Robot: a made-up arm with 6 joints.
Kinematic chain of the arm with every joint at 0, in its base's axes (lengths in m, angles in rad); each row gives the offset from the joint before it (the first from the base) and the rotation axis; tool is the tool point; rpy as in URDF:
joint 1: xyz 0 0 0.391 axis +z
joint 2: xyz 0 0 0 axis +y
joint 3: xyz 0.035 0 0.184 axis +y
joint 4: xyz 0.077 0 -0.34 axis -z
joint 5: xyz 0 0 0 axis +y
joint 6: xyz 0.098 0 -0.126 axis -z
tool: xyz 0 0 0 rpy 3.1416 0 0
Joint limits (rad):
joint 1: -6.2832..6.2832
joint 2: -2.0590..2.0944
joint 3: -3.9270..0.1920
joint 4: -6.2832..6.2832
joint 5: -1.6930..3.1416
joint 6: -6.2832..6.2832
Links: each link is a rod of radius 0.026 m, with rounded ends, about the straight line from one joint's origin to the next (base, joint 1, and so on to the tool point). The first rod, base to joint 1, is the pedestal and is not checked.
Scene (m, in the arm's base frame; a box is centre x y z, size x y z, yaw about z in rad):
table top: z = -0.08
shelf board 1: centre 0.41 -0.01 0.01 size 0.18 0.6 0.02 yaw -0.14
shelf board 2: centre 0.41 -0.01 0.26 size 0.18 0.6 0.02 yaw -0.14
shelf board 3: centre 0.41 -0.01 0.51 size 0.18 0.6 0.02 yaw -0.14
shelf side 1: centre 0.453 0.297 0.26 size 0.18 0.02 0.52 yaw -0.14
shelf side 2: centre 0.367 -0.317 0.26 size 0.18 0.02 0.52 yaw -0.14
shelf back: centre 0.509 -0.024 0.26 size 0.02 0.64 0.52 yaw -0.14
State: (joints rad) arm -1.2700 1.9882 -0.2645 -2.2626 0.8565 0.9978
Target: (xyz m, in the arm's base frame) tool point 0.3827 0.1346 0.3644
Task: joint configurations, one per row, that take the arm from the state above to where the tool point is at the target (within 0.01 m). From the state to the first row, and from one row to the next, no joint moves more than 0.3 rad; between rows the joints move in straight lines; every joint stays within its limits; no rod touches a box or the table.
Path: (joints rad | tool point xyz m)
1: -1.0201 1.7147 -0.2355 -2.3441 1.0840 0.9978 | -0.1944 0.2270 0.1633
2: -0.7702 1.4411 -0.2065 -2.4256 1.3115 0.9978 | -0.1909 0.0968 0.0845
3: -0.5203 1.1676 -0.1776 -2.5071 1.5390 0.9978 | -0.1143 -0.0184 0.0414
4: -0.2705 0.8941 -0.1486 -2.5885 1.7665 0.9978 | 0.0107 -0.0807 0.0419
5: -0.0206 0.6206 -0.1196 -2.6700 1.9940 0.9978 | 0.1414 -0.0734 0.0858
6: 0.2293 0.3470 -0.0906 -2.7515 2.2215 0.9978 | 0.2340 -0.0077 0.1647
7: 0.4792 0.0735 -0.0617 -2.8330 2.4490 0.9978 | 0.2617 0.0826 0.2637
8: 0.7291 -0.2000 -0.0327 -2.9145 2.6765 0.9978 | 0.2244 0.1569 0.3644
9: 0.5954 -0.0903 -0.2631 -2.8681 2.4136 0.9978 | 0.3053 0.1556 0.3645
10: 0.4618 0.0194 -0.4936 -2.8218 2.1507 0.9978 | 0.3827 0.1346 0.3644

